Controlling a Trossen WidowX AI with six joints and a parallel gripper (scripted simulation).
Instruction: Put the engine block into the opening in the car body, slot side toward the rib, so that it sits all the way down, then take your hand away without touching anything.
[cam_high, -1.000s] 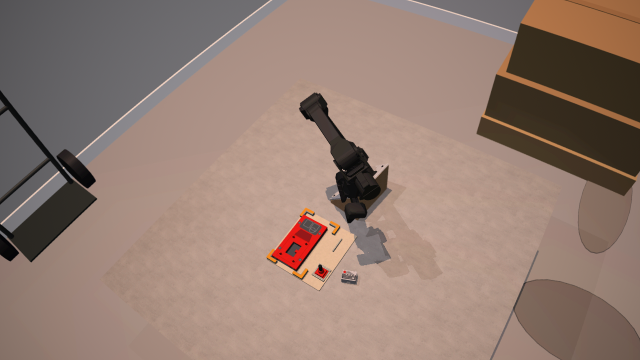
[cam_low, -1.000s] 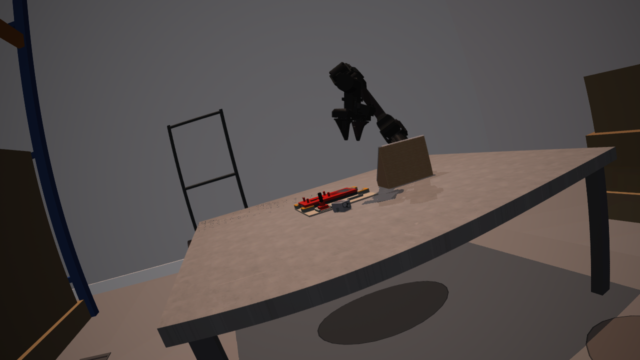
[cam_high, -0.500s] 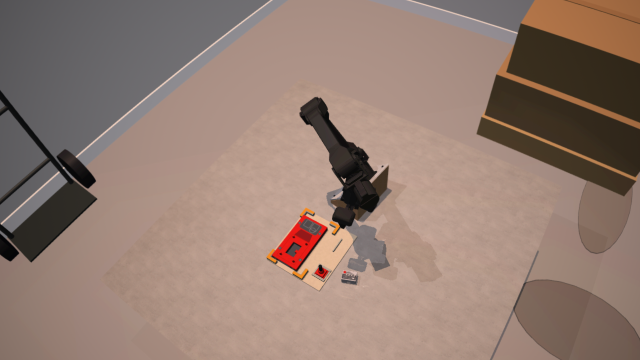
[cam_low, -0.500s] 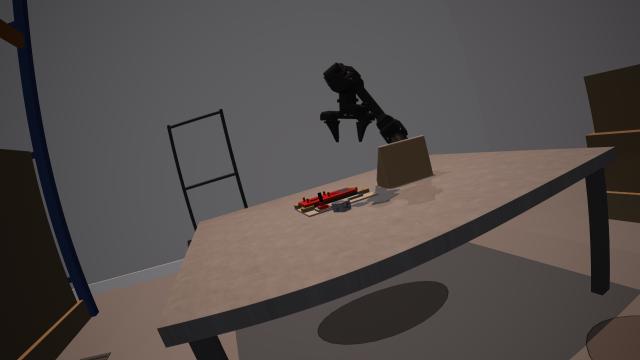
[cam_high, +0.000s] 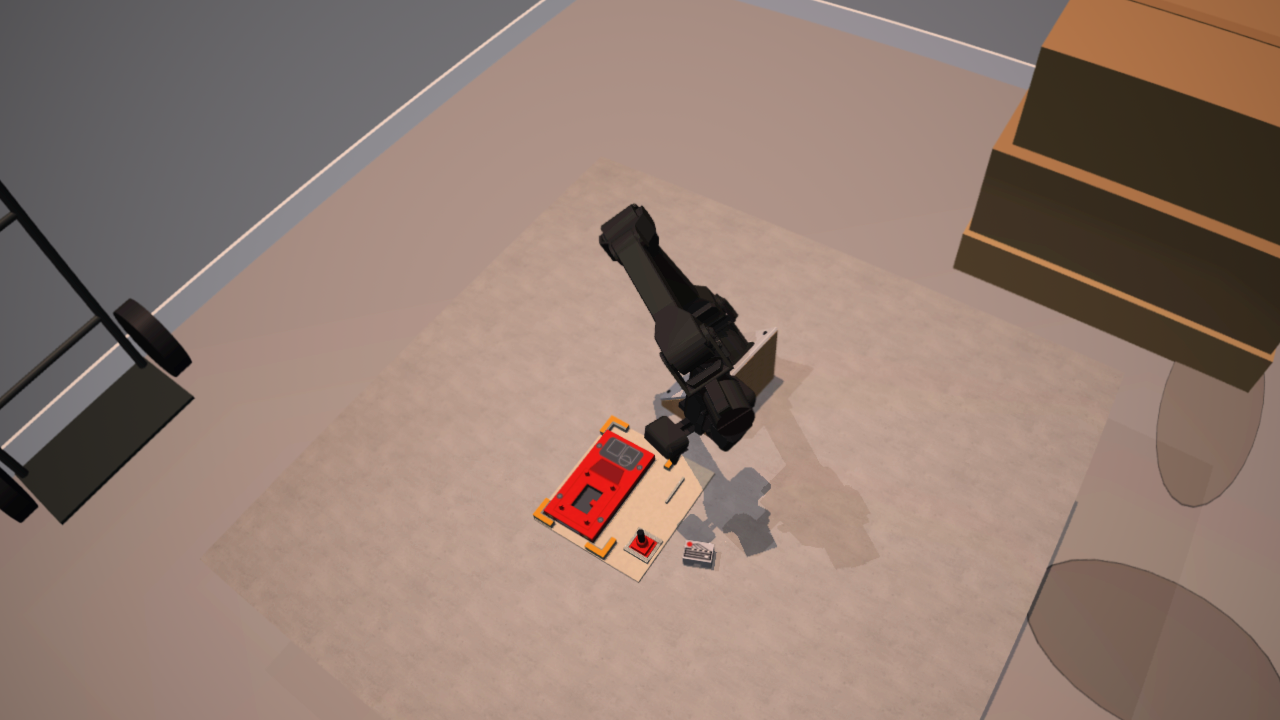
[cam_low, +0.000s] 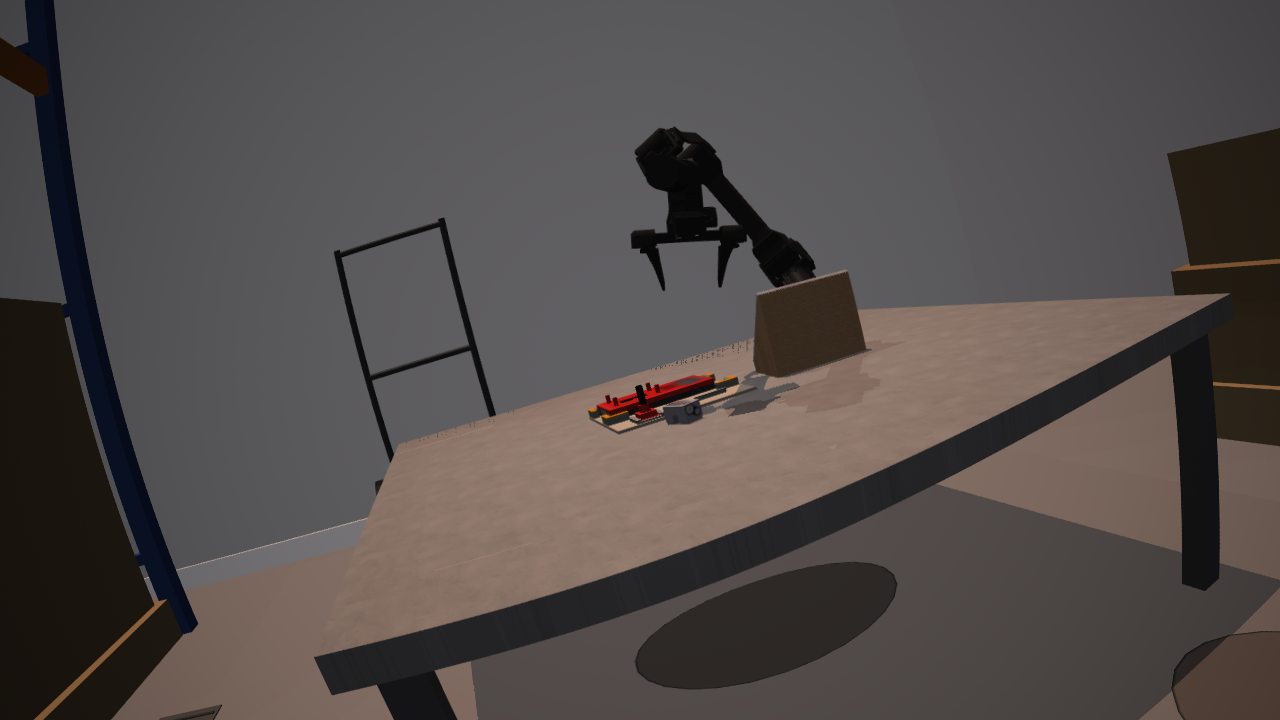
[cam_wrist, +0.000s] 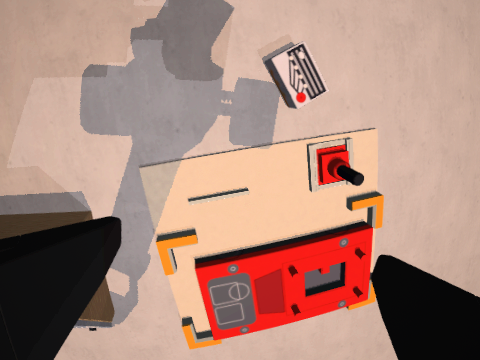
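The engine block is 18 cm below my gripper tip, 8 cm ahead of it and 7 cm to the left of it. Round my gripper tip: small base (16 cm below, 12 cm ahead, 3 cm to the right).
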